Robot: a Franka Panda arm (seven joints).
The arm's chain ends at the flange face. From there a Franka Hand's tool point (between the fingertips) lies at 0.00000 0.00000 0.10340 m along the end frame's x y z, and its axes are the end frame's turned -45 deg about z.
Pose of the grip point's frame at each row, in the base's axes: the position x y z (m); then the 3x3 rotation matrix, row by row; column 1 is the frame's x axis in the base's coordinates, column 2 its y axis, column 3 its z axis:
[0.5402 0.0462 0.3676], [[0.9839 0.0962 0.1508], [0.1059 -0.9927 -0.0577], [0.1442 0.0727 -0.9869]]
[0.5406 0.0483 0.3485], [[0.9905 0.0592 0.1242], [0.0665 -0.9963 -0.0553], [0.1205 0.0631 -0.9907]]
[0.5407 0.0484 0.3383], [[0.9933 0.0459 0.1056], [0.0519 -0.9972 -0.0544], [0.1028 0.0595 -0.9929]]
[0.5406 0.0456 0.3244], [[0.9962 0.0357 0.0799], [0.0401 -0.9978 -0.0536], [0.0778 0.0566 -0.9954]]
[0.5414 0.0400 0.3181], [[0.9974 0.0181 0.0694], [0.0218 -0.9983 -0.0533], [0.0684 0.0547 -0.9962]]
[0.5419 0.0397 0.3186], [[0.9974 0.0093 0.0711], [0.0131 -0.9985 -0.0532], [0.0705 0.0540 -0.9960]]
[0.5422 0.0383 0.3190], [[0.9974 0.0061 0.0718], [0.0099 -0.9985 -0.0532], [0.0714 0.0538 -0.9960]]
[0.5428 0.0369 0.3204], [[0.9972 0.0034 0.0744], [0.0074 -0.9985 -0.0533], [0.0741 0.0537 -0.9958]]
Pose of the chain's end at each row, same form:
[0.5246 0.0522 0.4696], [[0.7637 -0.6277 0.1508], [-0.6271 -0.7768 -0.0577], [0.1534 -0.0506 -0.9869]]
[0.5278 0.0540 0.4509], [[0.7422 -0.6585 0.1242], [-0.6575 -0.7515 -0.0553], [0.1298 -0.0406 -0.9907]]
[0.5298 0.0540 0.4410], [[0.7348 -0.6699 0.1056], [-0.6684 -0.7418 -0.0544], [0.1148 -0.0306 -0.9929]]
[0.5323 0.0511 0.4273], [[0.7297 -0.6792 0.0799], [-0.6772 -0.7339 -0.0536], [0.0950 -0.0150 -0.9954]]
[0.5342 0.0455 0.4211], [[0.7181 -0.6925 0.0694], [-0.6905 -0.7213 -0.0533], [0.0870 -0.0097 -0.9962]]
[0.5345 0.0452 0.4216], [[0.7118 -0.6987 0.0711], [-0.6968 -0.7153 -0.0532], [0.0880 -0.0117 -0.9960]]
[0.5348 0.0438 0.4220], [[0.7096 -0.7010 0.0718], [-0.6990 -0.7130 -0.0532], [0.0885 -0.0124 -0.9960]]
[0.5351 0.0424 0.4234], [[0.7075 -0.7027 0.0744], [-0.7008 -0.7113 -0.0533], [0.0904 -0.0144 -0.9958]]

